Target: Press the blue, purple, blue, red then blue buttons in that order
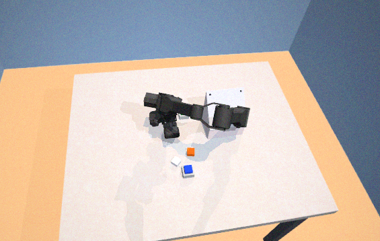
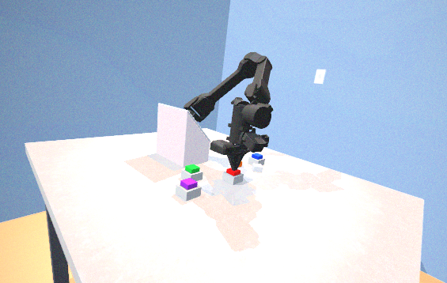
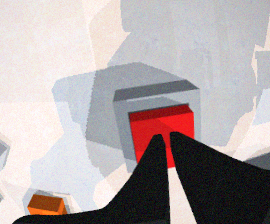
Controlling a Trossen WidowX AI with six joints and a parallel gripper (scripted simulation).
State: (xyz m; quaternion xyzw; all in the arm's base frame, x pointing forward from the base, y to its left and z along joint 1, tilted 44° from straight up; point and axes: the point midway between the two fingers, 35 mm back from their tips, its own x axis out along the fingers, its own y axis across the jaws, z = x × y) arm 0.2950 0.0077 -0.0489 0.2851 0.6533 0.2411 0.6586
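The red button lies 1 cm below my gripper tip. Also, from my gripper tip: green button: 9 cm behind, 9 cm to the right; then white block: 15 cm to the left, 3 cm below; then orange block: 8 cm behind, 12 cm to the left, 3 cm below.
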